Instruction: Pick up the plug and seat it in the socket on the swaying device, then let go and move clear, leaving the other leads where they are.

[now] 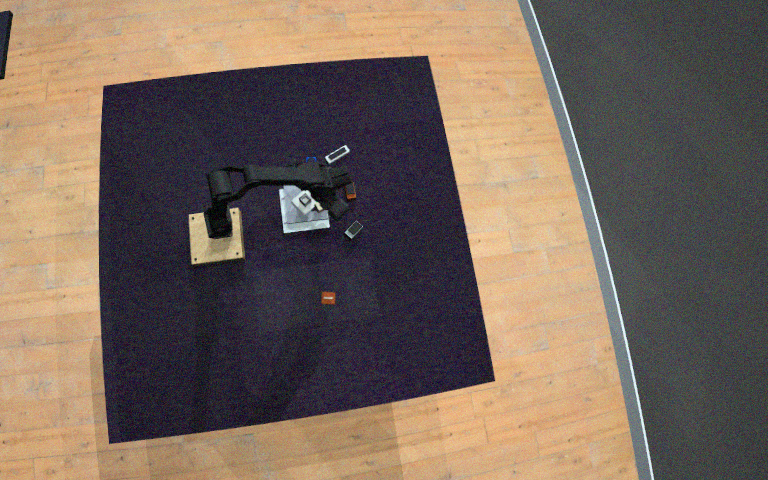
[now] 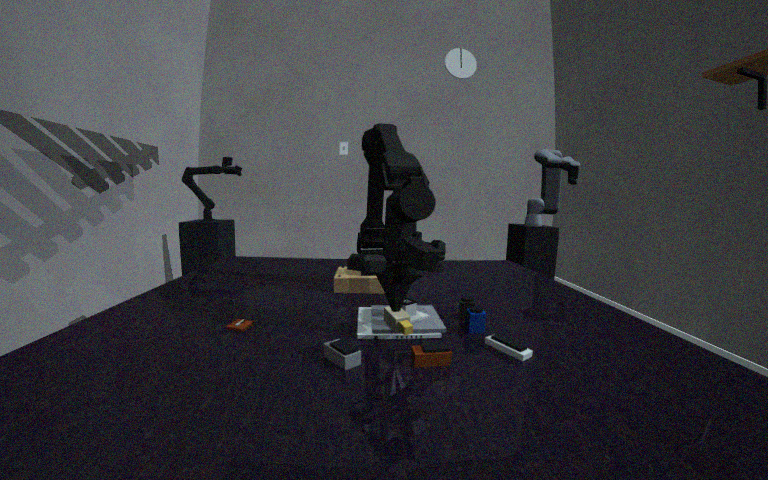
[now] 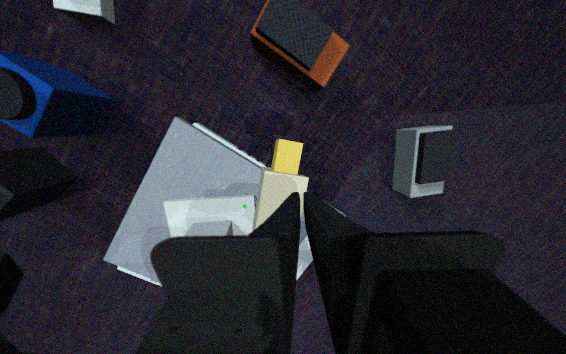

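Note:
The plug (image 3: pixel 279 190) (image 2: pixel 396 316) has a cream body and a yellow tip (image 3: pixel 286 156) (image 2: pixel 405 326). It lies on the grey plate of the device (image 3: pixel 176 164) (image 2: pixel 428 323) (image 1: pixel 307 223), next to the white socket block (image 3: pixel 211 217) (image 1: pixel 303 200). My gripper (image 3: pixel 301 198) (image 2: pixel 394 305) points down at the plug's near end. Its fingers are pressed together with nothing between them. The fingers hide the plug's rear part.
Other leads lie around the plate: an orange one (image 3: pixel 300 41) (image 2: pixel 431 356), a grey one (image 3: pixel 422 161) (image 2: pixel 343 353), a white one (image 2: pixel 508 347) (image 1: pixel 336 153) and a blue one (image 2: pixel 476 320) (image 3: pixel 69 99). A small orange piece (image 1: pixel 328 298) lies far off.

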